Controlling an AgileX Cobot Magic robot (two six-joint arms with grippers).
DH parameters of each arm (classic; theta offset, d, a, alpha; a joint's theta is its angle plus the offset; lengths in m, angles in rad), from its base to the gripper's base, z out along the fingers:
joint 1: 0 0.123 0 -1.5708
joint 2: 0.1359 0 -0.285 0
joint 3: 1.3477 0 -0.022 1.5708
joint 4: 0 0.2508 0 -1.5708
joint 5: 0 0 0.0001 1.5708
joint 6: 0 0.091 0 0
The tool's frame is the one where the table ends.
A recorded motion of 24 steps. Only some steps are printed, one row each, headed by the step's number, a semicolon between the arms.
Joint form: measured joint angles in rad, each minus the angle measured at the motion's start. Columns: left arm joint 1, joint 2, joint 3, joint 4, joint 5, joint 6; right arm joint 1, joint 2, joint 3, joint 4, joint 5, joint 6.
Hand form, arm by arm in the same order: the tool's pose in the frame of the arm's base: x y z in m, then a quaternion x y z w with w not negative. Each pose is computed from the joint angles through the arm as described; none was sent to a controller.
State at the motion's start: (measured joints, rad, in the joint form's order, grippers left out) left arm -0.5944 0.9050 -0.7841 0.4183 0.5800 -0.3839; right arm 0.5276 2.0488 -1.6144 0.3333 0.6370 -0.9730
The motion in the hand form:
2: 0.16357 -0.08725 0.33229 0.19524 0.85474 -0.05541 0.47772; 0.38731 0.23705 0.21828 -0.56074 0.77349 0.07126 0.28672
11: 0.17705 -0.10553 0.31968 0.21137 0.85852 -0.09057 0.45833; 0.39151 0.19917 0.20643 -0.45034 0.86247 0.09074 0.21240
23: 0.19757 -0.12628 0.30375 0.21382 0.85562 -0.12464 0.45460; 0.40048 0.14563 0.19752 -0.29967 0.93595 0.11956 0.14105
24: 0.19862 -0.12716 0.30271 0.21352 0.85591 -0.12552 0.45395; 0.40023 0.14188 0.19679 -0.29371 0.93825 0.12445 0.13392
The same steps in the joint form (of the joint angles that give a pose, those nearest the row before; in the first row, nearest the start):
2: -0.0002 0.0109 0.0000 -0.0170 -0.0051 0.0119; -0.0185 -0.0083 0.0051 -0.0114 0.0464 0.0335
11: -0.0010 0.0955 0.0000 -0.1378 -0.0883 0.0915; -0.0980 -0.0152 0.0401 -0.0525 0.1573 0.2838
23: -0.0012 0.2099 0.0000 -0.2176 -0.2264 0.1264; -0.2298 -0.0148 0.0620 -0.0274 0.2761 0.4953
24: -0.0012 0.2159 0.0000 -0.2190 -0.2318 0.1257; -0.2403 -0.0148 0.0644 -0.0169 0.2905 0.4941

